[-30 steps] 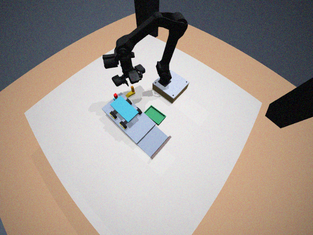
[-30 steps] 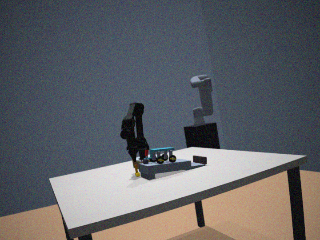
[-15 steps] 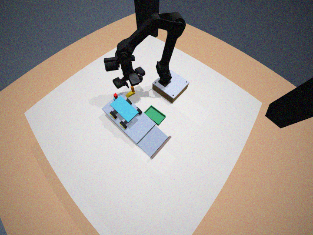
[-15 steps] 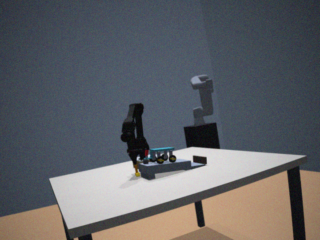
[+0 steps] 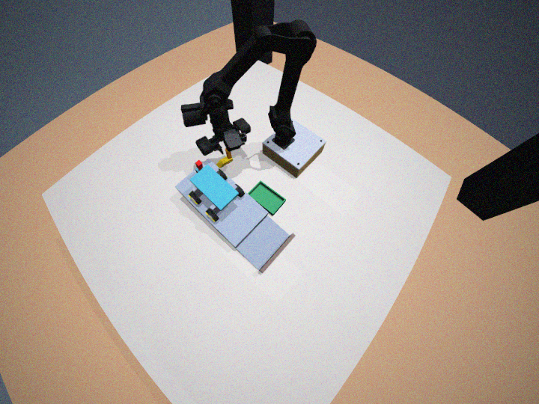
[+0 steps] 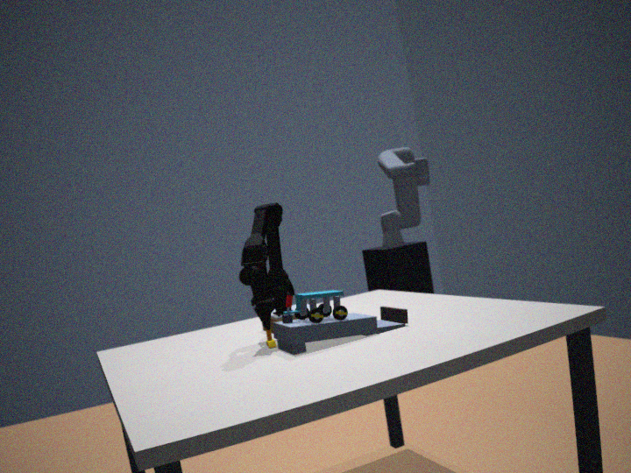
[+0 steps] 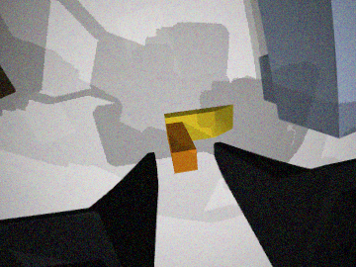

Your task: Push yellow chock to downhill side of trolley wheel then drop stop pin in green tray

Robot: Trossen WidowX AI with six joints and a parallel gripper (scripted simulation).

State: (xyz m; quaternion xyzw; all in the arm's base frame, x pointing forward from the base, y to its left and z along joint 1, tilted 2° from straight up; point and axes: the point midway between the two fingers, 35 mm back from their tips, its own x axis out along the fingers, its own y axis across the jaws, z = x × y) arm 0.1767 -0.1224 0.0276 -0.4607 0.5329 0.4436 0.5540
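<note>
Now: the yellow chock 30 mm below my gripper tip and 20 mm ahead of it. From my gripper tip the other things lie so: red-headed stop pin: 130 mm ahead, 70 mm above, 40 mm to the left; trolley: 150 mm ahead, 130 mm to the left, 50 mm above; grey ramp: 150 mm ahead, 140 mm to the left, 10 mm below.
</note>
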